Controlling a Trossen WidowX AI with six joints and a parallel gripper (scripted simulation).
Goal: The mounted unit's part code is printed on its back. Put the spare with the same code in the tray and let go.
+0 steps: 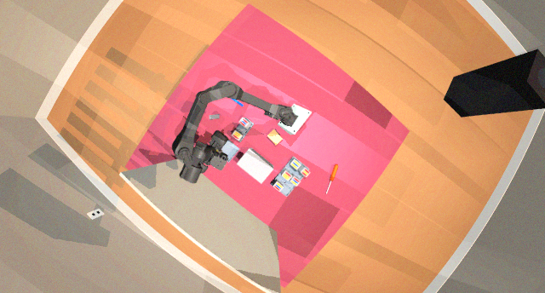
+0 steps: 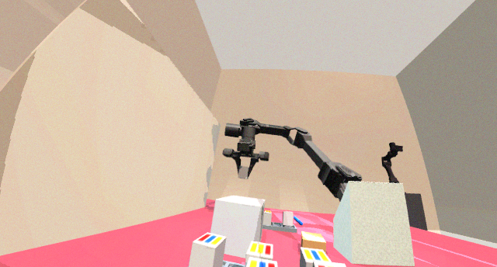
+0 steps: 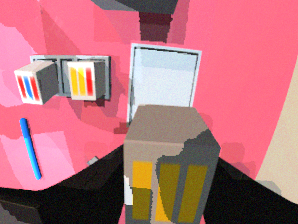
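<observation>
Right now my gripper tip is 16 cm above the flat grey tray. The rest, counted from my gripper tip: blue pen: 25 cm behind, 16 cm below, 12 cm to the right; then grey spare block: 2 cm above; then white mounted unit: 20 cm to the left, 12 cm below, 3 cm behind.
</observation>
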